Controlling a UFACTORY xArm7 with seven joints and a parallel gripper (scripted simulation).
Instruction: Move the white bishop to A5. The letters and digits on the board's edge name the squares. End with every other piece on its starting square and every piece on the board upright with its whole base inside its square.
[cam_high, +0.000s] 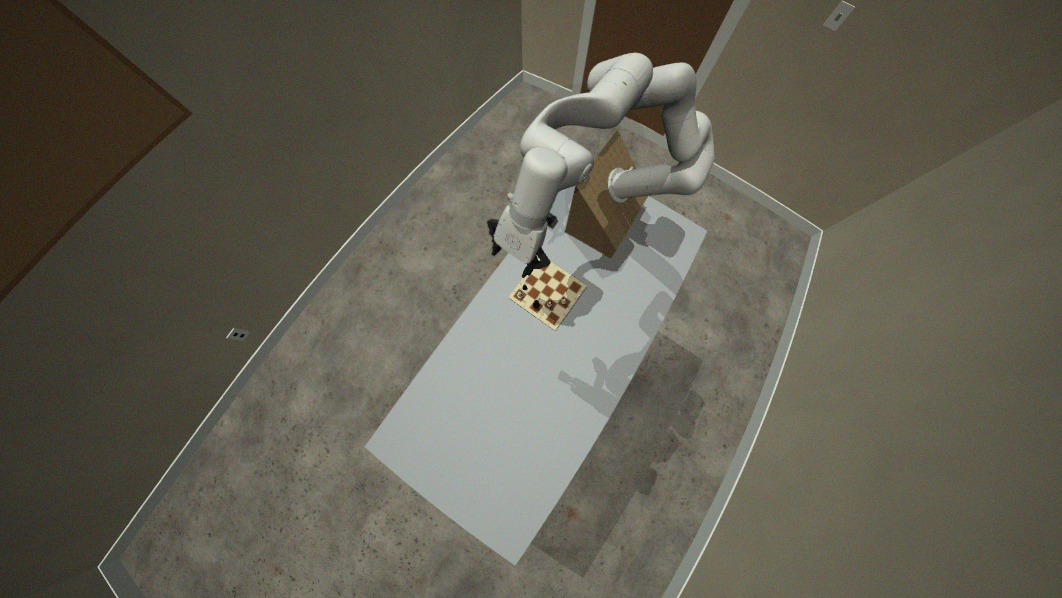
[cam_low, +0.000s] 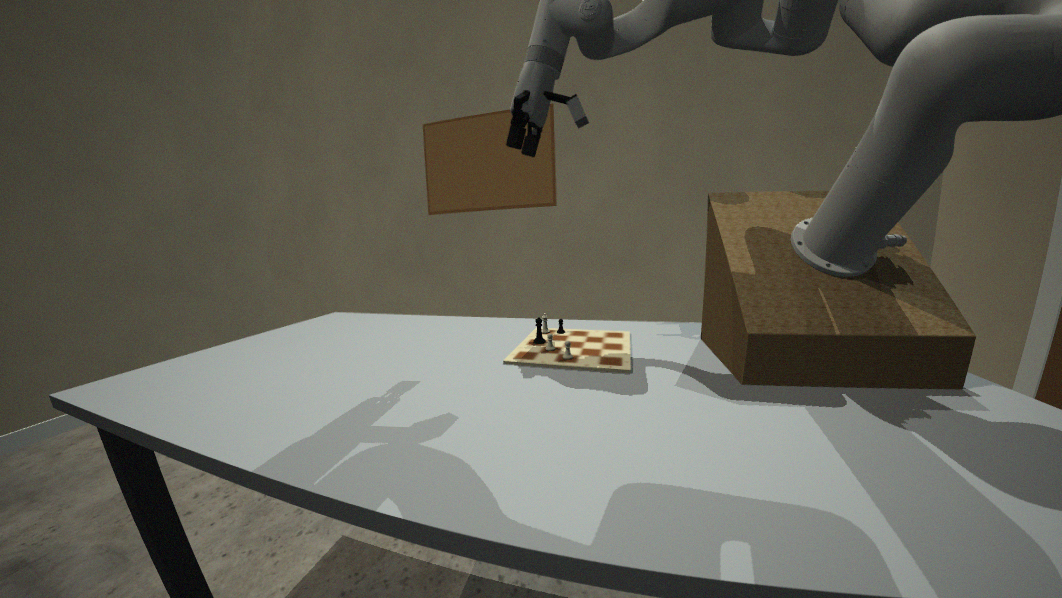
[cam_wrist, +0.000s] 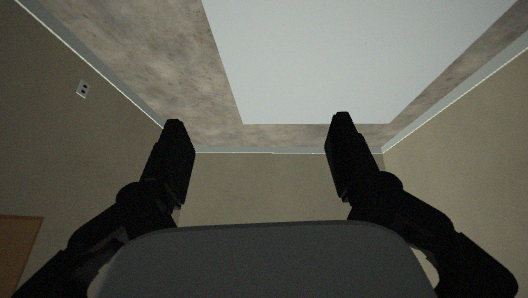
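The white bishop lies 380 mm below my hand, 30 mm behind it and 10 mm to the right of it. Also, from my hand: black pawn (390 mm below, 70 mm behind, 10 mm to the right); then tall black piece (380 mm below, 60 mm to the left, 40 mm behind); then chessboard (410 mm below, 110 mm behind, 70 mm to the left).
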